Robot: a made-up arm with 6 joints.
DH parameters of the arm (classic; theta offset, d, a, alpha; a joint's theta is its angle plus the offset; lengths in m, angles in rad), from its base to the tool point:
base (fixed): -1.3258 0 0.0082 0
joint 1: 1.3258 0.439 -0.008 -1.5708
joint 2: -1.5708 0 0.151 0
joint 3: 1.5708 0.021 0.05 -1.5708
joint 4: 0 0.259 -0.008 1.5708
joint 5: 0 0 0.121 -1.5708
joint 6: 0 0.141 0.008 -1.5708
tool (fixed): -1.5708 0.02 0 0
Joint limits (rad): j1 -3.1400..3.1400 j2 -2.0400..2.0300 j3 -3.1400..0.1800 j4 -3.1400..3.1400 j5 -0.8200..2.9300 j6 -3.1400..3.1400
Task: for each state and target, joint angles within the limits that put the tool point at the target. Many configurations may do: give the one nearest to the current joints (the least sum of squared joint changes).
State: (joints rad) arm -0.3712 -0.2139 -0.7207 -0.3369 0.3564 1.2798
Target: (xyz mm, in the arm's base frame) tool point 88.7 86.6 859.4
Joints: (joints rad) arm 0.1111 -0.9797 -1.1725 -0.6531 -0.1970 1.2864
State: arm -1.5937 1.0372 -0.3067 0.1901 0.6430 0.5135
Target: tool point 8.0 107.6 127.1
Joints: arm -1.6423 1.1597 -0.4439 0.1714 0.5901 0.4729
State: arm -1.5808 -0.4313 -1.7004 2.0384 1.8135 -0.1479
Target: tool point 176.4 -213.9 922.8
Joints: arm -1.4299 -0.1172 -2.0884 2.1997 1.5014 -0.2719
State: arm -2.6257 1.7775 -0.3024 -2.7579 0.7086 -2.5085
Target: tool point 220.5 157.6 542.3
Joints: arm -2.4228 1.9498 -0.0332 -2.8238 0.3673 -2.5477
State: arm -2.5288 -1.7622 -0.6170 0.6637 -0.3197 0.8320
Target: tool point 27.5 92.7 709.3
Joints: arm -2.7366 -2.0264 -0.3208 0.5451 -0.7113 0.8654
